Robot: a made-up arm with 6 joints.
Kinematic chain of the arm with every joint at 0, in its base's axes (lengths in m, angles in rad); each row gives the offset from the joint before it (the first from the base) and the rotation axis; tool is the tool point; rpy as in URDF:
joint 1: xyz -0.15 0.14 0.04 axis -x
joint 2: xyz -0.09 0 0.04 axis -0.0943 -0.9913 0.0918
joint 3: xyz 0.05 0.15 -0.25 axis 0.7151 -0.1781 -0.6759
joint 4: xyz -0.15 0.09 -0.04 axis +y
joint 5: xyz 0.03 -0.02 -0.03 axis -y
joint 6: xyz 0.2 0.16 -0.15 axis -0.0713 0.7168 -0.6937
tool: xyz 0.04 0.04 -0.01 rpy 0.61 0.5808 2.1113
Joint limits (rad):
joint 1: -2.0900..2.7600
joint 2: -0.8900..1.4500
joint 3: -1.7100..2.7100
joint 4: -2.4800..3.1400
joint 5: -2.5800..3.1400
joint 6: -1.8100..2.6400
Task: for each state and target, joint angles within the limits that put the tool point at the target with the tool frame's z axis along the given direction. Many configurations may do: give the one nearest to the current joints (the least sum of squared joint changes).
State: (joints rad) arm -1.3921 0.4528 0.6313 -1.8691 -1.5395 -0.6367
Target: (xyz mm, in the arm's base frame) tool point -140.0 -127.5 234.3 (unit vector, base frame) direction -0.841 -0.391 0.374
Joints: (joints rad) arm -1.9325 0.9059 0.6502 -2.3386 -1.1504 0.1216
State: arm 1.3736 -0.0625 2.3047 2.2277 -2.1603 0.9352
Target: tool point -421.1 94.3 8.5 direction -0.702 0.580 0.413
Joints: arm 1.0762 0.7847 2.7100 2.0316 -2.0048 0.2318
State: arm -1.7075 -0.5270 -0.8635 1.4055 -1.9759 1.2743
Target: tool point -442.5 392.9 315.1 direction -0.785 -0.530 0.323
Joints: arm -1.2348 0.3252 -0.7617 1.6305 -2.2935 1.3926
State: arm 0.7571 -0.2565 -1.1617 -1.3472 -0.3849 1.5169
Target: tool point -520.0 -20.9 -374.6 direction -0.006 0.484 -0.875
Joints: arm 1.3889 -0.4642 -1.6421 -1.4922 -0.0704 1.4160
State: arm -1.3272 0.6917 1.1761 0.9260 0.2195 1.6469
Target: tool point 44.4 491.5 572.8 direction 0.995 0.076 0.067
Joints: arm -1.2449 0.3059 1.2689 1.2288 0.1566 0.9638
